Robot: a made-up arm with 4 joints.
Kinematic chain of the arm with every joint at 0, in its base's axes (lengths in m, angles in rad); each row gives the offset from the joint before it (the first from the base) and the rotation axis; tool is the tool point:
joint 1: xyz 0 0 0.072 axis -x
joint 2: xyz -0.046 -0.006 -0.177 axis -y
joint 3: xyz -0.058 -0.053 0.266 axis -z
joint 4: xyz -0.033 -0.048 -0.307 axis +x
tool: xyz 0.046 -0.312 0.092
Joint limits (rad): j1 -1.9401..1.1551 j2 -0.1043..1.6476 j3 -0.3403..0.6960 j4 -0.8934..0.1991
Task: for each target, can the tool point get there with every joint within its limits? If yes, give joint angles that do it. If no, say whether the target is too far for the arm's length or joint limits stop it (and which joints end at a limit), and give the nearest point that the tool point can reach.
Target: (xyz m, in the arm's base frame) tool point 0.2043 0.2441 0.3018
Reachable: no: joint limits stop it (at a limit: joint 1, joint 2, joint 3, joint 4) | nearest point -0.0074 -0.0142 0.3026 | short by 0.334 m
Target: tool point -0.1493 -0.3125 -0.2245
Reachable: yes | joints -0.3854 0.9973 -0.0162 -0.1530
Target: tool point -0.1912 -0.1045 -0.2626
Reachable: yes | joints -1.0437 1.0370 -0.1959 -0.4411
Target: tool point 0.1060 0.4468 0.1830
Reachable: no: joint limits stop it (at a limit: joint 1, joint 2, joint 3, joint 4) | nearest point -0.0115 0.5580 -0.0904 | short by 0.318 m
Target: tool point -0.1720 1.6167 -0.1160
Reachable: no: too far | nearest point -0.0745 0.5586 -0.0901 | short by 1.063 m
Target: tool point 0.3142 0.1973 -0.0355
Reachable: no: joint limits stop it (at a limit: joint 1, joint 2, joint 3) | nearest point 0.0309 0.1941 -0.2466 | short by 0.353 m
